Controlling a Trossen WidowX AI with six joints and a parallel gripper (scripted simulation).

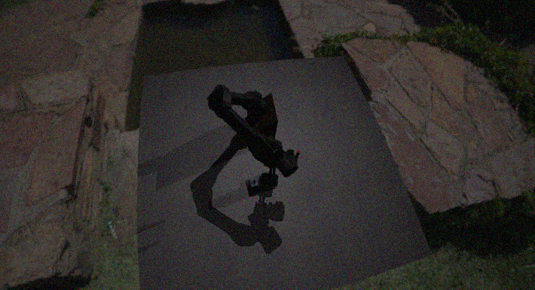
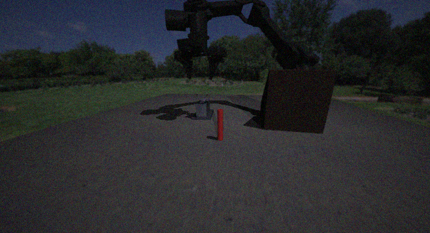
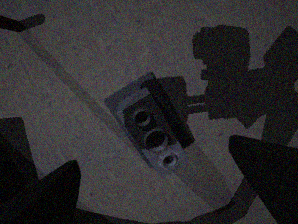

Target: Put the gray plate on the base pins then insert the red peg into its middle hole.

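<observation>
My gripper tip is now 80 mm past the red peg, 170 mm to the right of it and 110 mm above it. Also, from my gripper tip: base (30 mm to the right, 140 mm below); gray plate (30 mm to the right, 100 mm below).
</observation>
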